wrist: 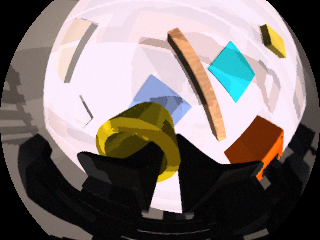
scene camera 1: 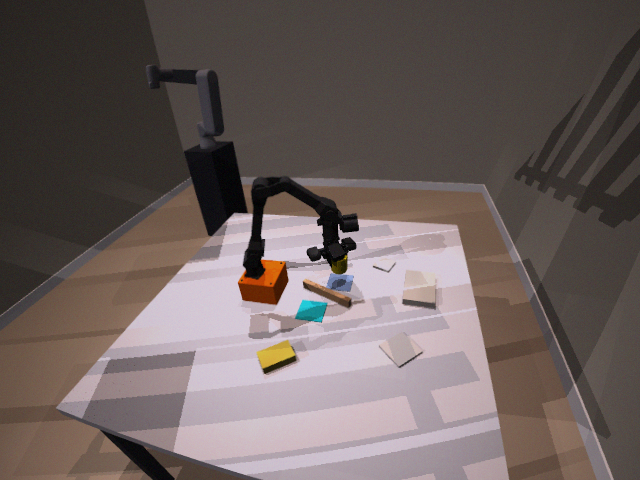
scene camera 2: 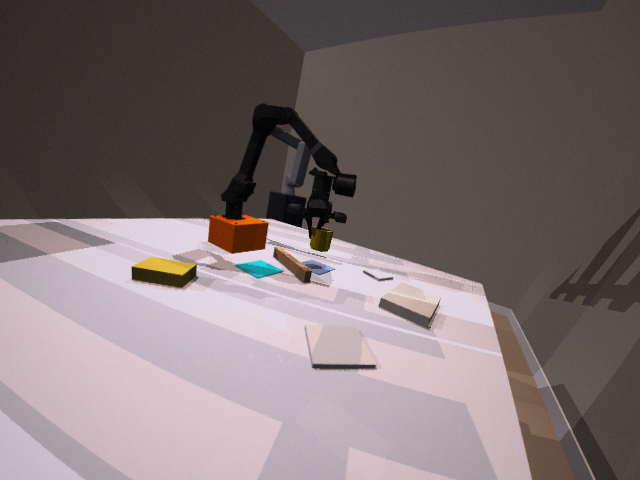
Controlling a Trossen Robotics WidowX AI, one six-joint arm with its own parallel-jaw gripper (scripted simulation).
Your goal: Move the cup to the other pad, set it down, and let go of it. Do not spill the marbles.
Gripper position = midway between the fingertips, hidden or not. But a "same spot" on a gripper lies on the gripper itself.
The gripper shows in the wrist view [170, 136], in scene camera 1 and in scene camera 2. One and the same spot on the gripper: [scene camera 2: 317, 206] is [scene camera 1: 338, 253].
